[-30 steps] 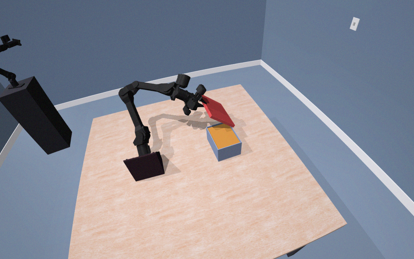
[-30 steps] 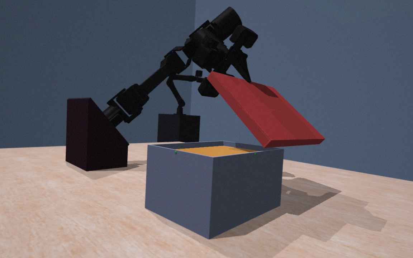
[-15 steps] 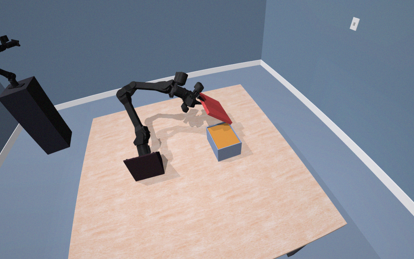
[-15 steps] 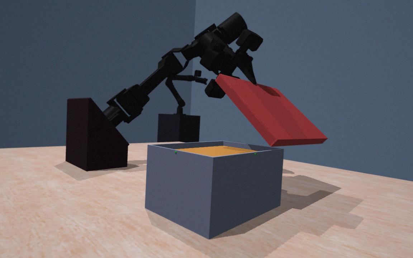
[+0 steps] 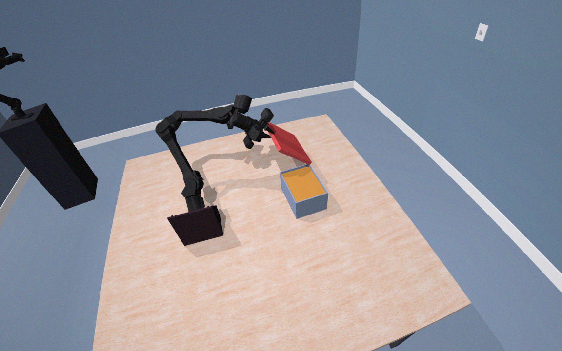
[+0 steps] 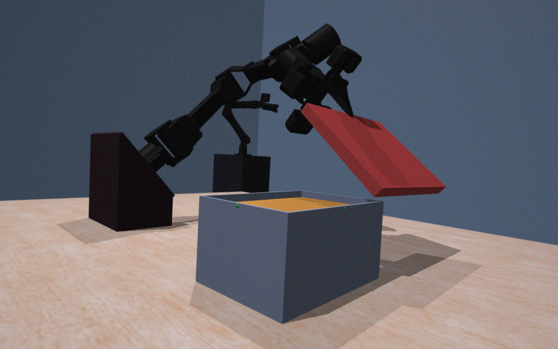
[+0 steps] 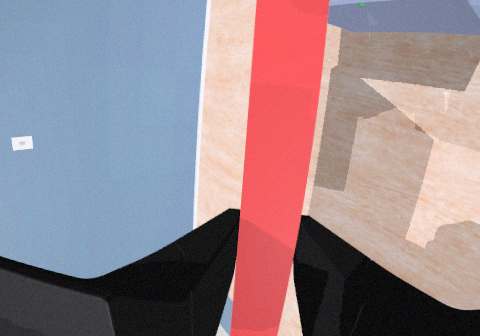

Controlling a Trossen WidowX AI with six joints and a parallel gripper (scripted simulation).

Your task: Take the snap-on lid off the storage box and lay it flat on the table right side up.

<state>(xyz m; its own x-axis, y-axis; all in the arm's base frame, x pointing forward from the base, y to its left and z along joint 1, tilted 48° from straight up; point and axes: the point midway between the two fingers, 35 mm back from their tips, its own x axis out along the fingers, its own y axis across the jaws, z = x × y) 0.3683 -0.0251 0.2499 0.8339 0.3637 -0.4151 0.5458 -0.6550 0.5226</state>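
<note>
Now: the red lid 6 cm ahead of my gripper tip, 1 cm to the right of it and 5 cm below it. From my gripper tip the other things lie so: grey-blue storage box: 4 cm ahead, 21 cm to the right, 18 cm below.
</note>
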